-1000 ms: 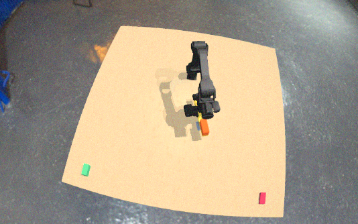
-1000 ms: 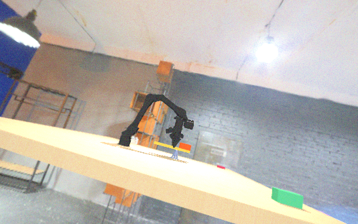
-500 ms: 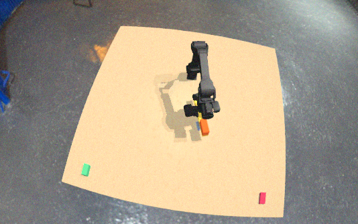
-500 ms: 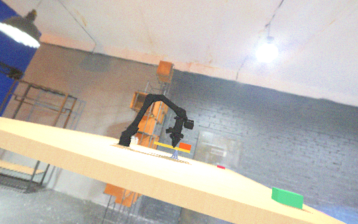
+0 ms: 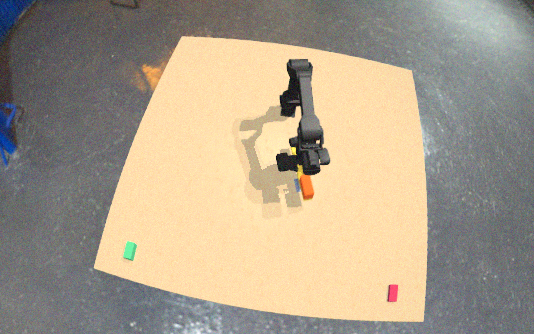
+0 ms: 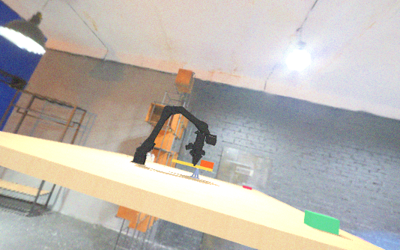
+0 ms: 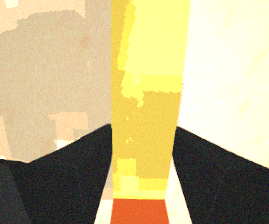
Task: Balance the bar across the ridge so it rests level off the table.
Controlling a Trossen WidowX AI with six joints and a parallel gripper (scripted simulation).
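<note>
Right now my gripper tip is 30 mm short of the blue ridge, 10 mm to the right of it and 40 mm above it. The rest, counted from my gripper tip: pink block: 420 mm ahead, 420 mm to the left, 60 mm below; then green block: 420 mm ahead, 580 mm to the right, 50 mm below.
</note>
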